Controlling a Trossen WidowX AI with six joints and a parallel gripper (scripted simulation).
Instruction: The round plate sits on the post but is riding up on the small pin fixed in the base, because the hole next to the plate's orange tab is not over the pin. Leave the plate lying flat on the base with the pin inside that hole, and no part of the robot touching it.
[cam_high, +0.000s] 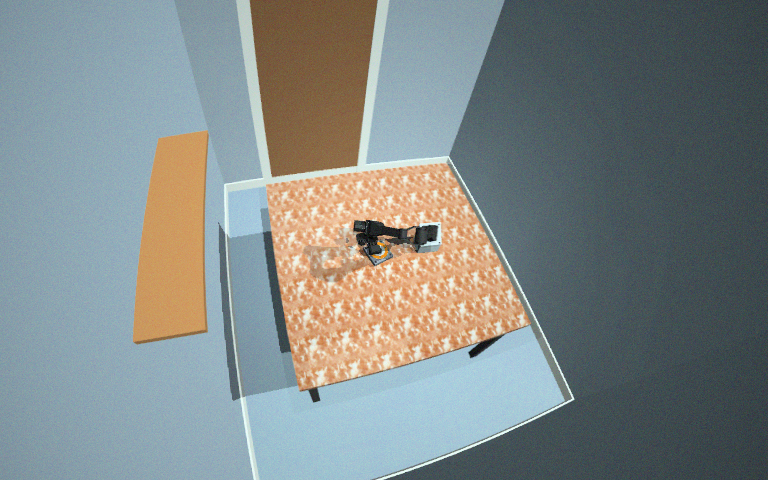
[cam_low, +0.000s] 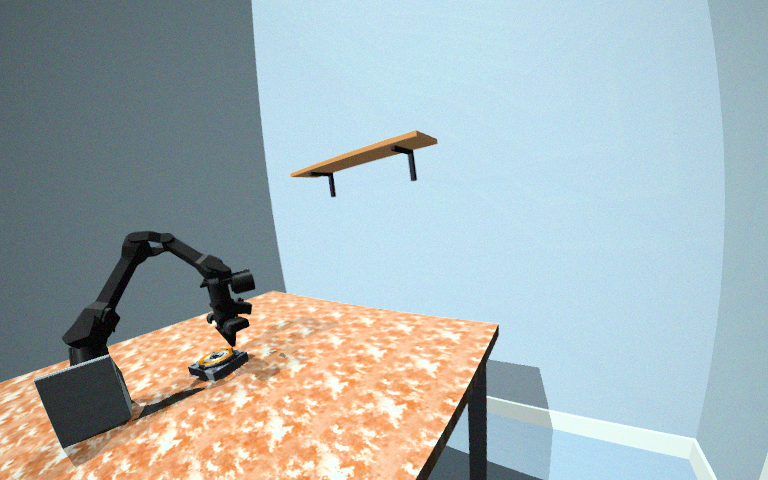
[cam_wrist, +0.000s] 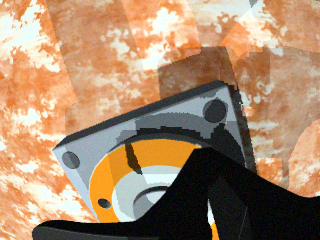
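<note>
My gripper tip is 30 mm past the round plate and 10 mm above it.
</note>
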